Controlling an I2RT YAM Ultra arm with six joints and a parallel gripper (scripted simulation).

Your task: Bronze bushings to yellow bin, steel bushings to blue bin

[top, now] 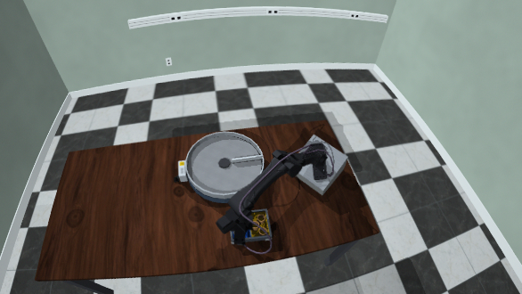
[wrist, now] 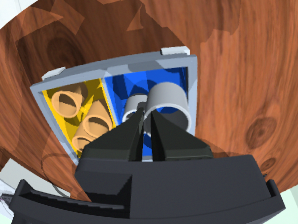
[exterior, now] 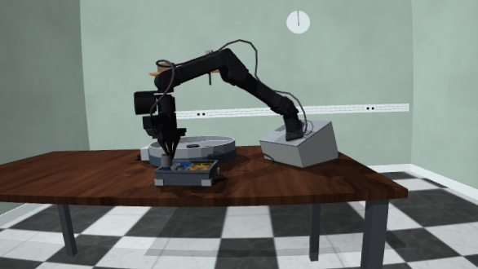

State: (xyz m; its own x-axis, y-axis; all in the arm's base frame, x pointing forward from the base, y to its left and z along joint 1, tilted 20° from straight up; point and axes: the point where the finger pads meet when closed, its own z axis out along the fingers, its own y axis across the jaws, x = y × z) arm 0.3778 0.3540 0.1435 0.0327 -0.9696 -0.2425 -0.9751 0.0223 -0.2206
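Right now my hand is 1 cm short of the blue bin, 4 cm to the left of it and 7 cm above it. The rest, counted from my hand: grey turntable (12 cm ahead, 39 cm to the right, 4 cm below); then yellow bin (8 cm behind, 5 cm to the right, 7 cm below); then bin tray (4 cm behind, 5 cm to the right, 6 cm below).
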